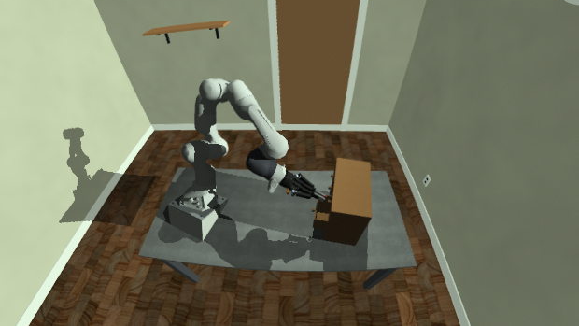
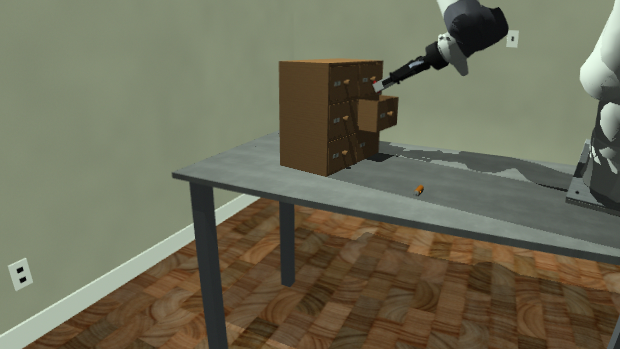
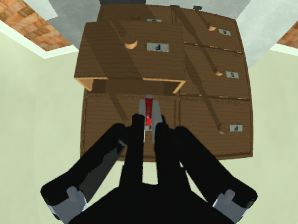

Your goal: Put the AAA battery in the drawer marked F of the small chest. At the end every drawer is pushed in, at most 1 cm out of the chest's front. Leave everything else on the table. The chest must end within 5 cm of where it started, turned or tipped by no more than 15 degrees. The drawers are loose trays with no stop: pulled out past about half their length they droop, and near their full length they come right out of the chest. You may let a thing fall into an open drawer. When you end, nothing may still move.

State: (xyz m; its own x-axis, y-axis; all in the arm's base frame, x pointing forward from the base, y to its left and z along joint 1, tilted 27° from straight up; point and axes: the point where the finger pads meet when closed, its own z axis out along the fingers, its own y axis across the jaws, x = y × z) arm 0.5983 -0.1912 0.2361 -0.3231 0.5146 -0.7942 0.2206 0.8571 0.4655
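The drawer lies 7 cm ahead of my hand, 4 cm to the right of it and 12 cm below it. Also, from my hand: orange AAA battery: 15 cm behind, 21 cm to the left, 25 cm below; then small red object: 2 cm ahead, 1 cm to the right, 1 cm below.
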